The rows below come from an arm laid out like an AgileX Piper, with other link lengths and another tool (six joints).
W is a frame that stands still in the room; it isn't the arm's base.
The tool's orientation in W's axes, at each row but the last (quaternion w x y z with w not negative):
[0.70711, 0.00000, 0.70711, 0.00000]
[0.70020, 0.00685, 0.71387, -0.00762]
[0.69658, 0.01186, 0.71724, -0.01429]
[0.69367, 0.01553, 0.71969, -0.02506]
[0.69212, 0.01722, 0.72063, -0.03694]
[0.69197, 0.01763, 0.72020, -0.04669]
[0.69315, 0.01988, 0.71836, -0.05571]
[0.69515, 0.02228, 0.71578, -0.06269]
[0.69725, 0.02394, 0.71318, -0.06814]
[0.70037, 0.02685, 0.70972, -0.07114]
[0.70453, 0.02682, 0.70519, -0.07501]
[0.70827, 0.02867, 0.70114, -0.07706]
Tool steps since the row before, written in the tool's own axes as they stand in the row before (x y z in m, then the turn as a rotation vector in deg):
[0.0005, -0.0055, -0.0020, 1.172, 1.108, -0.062]
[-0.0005, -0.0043, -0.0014, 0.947, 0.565, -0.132]
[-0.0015, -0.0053, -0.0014, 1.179, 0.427, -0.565]
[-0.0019, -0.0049, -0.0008, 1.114, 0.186, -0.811]
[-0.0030, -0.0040, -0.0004, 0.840, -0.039, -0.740]
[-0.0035, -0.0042, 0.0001, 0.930, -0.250, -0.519]
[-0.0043, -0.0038, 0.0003, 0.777, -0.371, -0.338]
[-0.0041, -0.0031, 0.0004, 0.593, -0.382, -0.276]
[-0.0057, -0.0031, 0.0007, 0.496, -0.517, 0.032]
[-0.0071, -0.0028, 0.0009, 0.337, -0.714, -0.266]
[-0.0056, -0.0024, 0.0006, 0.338, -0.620, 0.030]
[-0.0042, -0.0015, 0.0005, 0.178, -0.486, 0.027]
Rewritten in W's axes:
[-0.0020, -0.0055, -0.0005, -0.062, 1.108, -1.172]
[-0.0015, -0.0043, 0.0005, -0.139, 0.567, -0.945]
[-0.0016, -0.0052, 0.0016, -0.583, 0.444, -1.164]
[-0.0010, -0.0048, 0.0020, -0.840, 0.219, -1.086]
[-0.0006, -0.0039, 0.0031, -0.775, -0.004, -0.809]
[-0.0001, -0.0041, 0.0037, -0.578, -0.238, -0.898]
[0.0001, -0.0036, 0.0045, -0.405, -0.370, -0.745]
[0.0002, -0.0029, 0.0043, -0.339, -0.378, -0.562]
[0.0004, -0.0028, 0.0059, -0.048, -0.546, -0.463]
[0.0006, -0.0025, 0.0073, -0.368, -0.690, -0.289]
[0.0003, -0.0021, 0.0058, -0.061, -0.639, -0.295]
[0.0002, -0.0013, 0.0043, -0.045, -0.496, -0.144]

